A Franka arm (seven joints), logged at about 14 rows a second.
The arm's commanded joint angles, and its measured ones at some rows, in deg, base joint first. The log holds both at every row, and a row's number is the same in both.
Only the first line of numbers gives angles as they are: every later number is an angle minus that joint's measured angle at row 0.
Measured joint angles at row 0:
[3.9, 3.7, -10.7, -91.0, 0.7, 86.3, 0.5]
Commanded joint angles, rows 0 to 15:
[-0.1, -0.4, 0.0, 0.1, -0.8, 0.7, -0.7]
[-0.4, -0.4, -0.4, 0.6, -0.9, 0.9, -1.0]
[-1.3, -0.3, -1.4, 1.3, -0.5, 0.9, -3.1]
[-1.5, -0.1, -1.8, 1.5, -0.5, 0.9, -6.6]
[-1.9, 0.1, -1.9, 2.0, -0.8, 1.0, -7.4]
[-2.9, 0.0, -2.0, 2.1, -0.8, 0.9, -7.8]
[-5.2, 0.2, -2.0, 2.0, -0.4, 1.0, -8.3]
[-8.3, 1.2, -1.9, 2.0, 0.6, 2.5, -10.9]
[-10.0, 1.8, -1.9, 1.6, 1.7, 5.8, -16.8]
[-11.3, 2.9, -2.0, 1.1, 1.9, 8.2, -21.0]
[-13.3, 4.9, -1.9, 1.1, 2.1, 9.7, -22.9]
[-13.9, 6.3, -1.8, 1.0, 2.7, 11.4, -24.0]
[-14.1, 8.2, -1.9, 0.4, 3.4, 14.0, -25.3]
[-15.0, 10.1, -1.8, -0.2, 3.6, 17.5, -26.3]
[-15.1, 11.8, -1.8, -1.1, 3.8, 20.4, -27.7]
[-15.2, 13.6, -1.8, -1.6, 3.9, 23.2, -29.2]
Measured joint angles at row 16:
[-14.5, 10.4, -2.3, -1.1, 2.5, 18.7, -26.2]
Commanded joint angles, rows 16 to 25:
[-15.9, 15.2, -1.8, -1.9, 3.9, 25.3, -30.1]
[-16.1, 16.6, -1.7, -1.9, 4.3, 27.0, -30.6]
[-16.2, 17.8, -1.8, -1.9, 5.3, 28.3, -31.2]
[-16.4, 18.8, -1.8, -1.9, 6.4, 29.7, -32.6]
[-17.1, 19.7, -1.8, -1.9, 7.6, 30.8, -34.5]
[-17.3, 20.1, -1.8, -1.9, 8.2, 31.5, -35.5]
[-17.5, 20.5, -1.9, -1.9, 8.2, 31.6, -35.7]
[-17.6, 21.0, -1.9, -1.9, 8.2, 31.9, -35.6]
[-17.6, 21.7, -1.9, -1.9, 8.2, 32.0, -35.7]
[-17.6, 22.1, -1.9, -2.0, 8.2, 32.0, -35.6]
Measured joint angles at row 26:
[-17.1, 20.9, -2.2, -2.3, 6.2, 31.0, -34.2]
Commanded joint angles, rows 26 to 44:
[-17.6, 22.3, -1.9, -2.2, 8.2, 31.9, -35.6]
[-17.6, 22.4, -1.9, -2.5, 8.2, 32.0, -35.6]
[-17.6, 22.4, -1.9, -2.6, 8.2, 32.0, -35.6]
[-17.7, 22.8, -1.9, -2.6, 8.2, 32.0, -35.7]
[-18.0, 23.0, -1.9, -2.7, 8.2, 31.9, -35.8]
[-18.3, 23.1, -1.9, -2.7, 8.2, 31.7, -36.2]
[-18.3, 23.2, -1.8, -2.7, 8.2, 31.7, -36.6]
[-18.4, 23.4, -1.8, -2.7, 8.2, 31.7, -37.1]
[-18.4, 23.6, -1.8, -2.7, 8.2, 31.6, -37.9]
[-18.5, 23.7, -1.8, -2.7, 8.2, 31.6, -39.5]
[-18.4, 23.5, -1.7, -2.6, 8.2, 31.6, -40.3]
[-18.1, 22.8, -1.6, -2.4, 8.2, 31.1, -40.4]
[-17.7, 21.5, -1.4, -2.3, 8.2, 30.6, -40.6]
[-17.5, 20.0, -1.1, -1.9, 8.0, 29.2, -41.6]
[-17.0, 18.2, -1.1, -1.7, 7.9, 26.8, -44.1]
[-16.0, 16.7, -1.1, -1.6, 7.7, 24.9, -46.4]
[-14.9, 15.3, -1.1, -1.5, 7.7, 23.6, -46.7]
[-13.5, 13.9, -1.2, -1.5, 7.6, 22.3, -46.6]
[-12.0, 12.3, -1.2, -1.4, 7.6, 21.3, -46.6]
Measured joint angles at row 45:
[-14.4, 15.9, -0.8, -0.9, 6.3, 23.8, -45.0]
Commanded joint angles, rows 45 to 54:
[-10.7, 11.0, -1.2, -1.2, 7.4, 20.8, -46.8]
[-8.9, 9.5, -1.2, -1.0, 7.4, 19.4, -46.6]
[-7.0, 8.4, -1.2, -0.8, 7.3, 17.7, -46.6]
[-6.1, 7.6, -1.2, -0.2, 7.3, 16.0, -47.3]
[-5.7, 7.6, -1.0, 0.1, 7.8, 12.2, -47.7]
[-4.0, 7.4, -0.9, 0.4, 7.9, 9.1, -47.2]
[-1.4, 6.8, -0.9, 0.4, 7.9, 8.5, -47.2]
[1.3, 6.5, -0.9, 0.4, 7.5, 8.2, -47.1]
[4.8, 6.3, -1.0, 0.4, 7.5, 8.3, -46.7]
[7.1, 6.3, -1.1, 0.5, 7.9, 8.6, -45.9]
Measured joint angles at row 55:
[2.4, 6.8, -0.3, -0.1, 6.5, 9.6, -46.2]
